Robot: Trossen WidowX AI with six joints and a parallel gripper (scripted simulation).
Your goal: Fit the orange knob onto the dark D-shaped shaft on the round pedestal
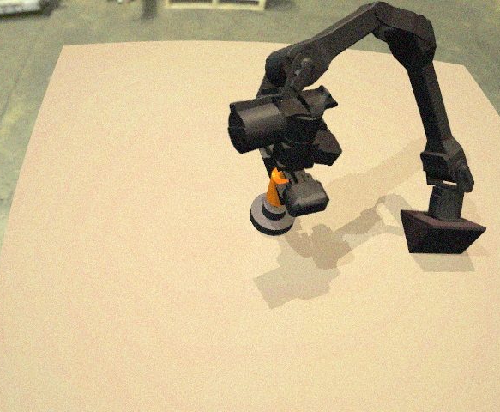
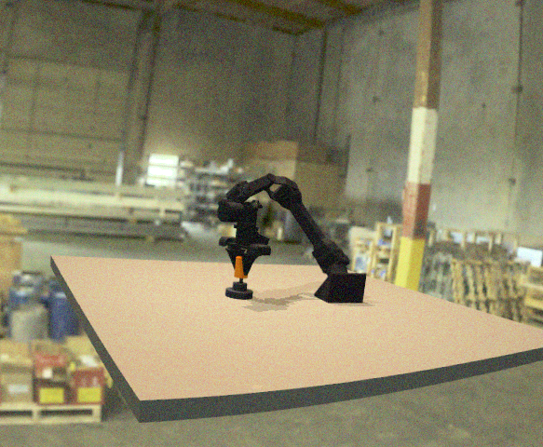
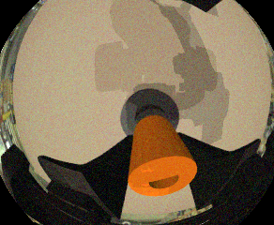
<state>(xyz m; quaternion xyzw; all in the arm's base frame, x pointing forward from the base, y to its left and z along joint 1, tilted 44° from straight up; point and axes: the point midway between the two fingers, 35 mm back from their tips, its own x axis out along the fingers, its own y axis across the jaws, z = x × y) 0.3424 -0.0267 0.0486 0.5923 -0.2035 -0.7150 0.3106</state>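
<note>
My gripper tip is 2 cm below the orange knob. Also, from my gripper tip: pedestal (4 cm below).
</note>
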